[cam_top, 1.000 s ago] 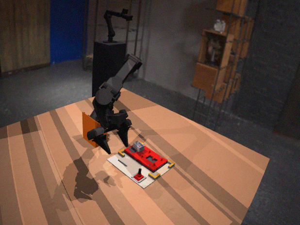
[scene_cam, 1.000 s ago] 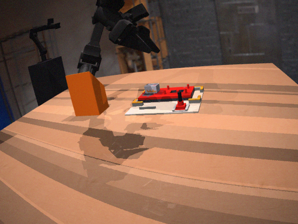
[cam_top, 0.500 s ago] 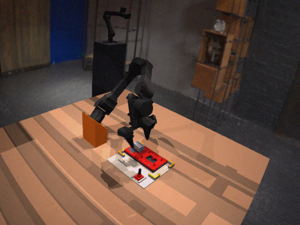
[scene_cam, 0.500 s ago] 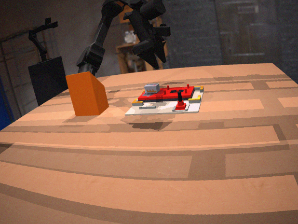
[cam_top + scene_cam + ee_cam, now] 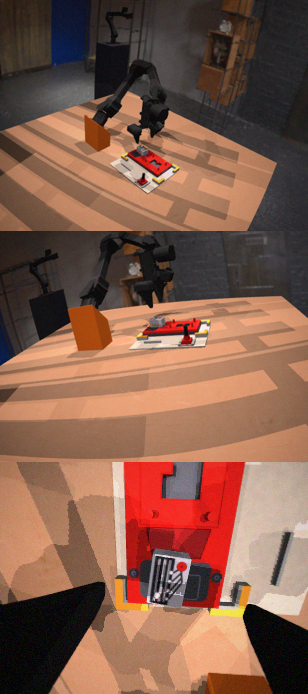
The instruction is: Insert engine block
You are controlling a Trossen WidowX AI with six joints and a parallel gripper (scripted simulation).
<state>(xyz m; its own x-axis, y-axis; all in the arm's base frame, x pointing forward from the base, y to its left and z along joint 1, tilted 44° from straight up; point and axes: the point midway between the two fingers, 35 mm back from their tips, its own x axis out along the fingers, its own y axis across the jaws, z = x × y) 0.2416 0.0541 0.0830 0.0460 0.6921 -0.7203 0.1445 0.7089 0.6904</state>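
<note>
Now: the grey engine block 10 mm behind my gripper tip, 10 mm to the left of it and 70 mm below it.
</note>
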